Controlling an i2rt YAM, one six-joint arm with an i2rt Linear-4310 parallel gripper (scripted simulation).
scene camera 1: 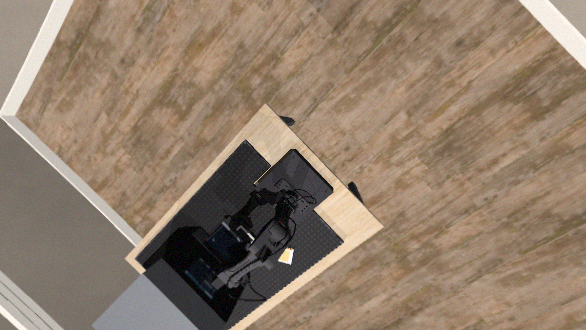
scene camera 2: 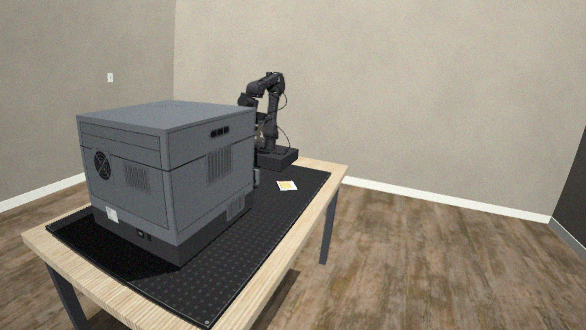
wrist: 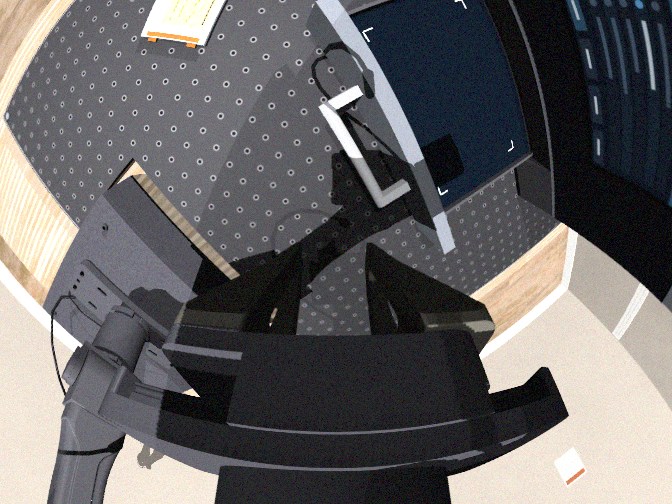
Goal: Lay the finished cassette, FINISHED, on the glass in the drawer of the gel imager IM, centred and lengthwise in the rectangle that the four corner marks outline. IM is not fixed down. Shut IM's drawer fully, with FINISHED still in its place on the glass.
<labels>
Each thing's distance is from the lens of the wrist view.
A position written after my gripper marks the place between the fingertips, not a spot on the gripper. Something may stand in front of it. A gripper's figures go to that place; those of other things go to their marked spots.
my gripper [wrist: 333, 253]: 13 cm
drawer [wrist: 458, 91]: 33 cm
</labels>
